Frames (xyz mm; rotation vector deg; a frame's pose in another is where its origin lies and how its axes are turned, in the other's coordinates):
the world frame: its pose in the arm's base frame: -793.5 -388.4 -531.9 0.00 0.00 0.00
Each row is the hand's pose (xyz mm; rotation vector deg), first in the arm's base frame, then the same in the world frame.
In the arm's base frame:
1: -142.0 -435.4 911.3 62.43 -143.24 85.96
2: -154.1 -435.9 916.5 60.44 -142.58 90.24
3: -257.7 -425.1 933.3 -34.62 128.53 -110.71
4: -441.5 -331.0 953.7 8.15 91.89 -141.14
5: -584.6 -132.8 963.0 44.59 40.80 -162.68
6: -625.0 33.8 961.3 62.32 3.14 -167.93
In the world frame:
1: 651.5 -47.0 1443.2 62.43 -143.24 85.96
2: 639.4 -47.5 1448.4 60.44 -142.58 90.24
3: 535.8 -36.7 1465.2 -34.62 128.53 -110.71
4: 352.0 57.4 1485.6 8.15 91.89 -141.14
5: 208.9 255.6 1494.9 44.59 40.80 -162.68
6: 168.5 422.2 1493.2 62.32 3.14 -167.93

